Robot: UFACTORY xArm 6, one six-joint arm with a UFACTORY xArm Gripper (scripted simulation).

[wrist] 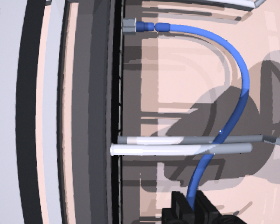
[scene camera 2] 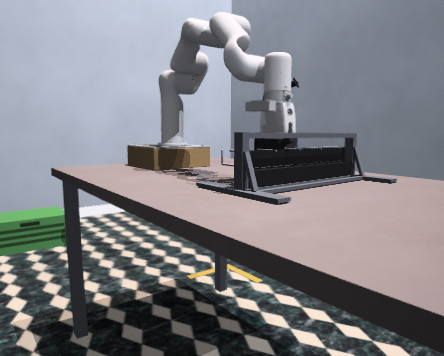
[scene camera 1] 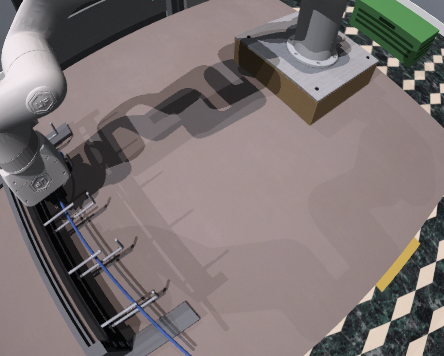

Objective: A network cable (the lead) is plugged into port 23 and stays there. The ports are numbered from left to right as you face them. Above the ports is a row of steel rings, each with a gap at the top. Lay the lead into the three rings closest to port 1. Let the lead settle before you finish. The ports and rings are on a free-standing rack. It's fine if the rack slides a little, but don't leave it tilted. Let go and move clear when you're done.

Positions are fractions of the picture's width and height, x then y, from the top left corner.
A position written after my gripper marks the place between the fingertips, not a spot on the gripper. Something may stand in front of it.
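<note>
My gripper (scene camera 1: 0.14,0.56) is visible, as is a rack (scene camera 2: 0.56,0.49). The rack also appears in the wrist view (wrist: 0.35,0.64).
</note>
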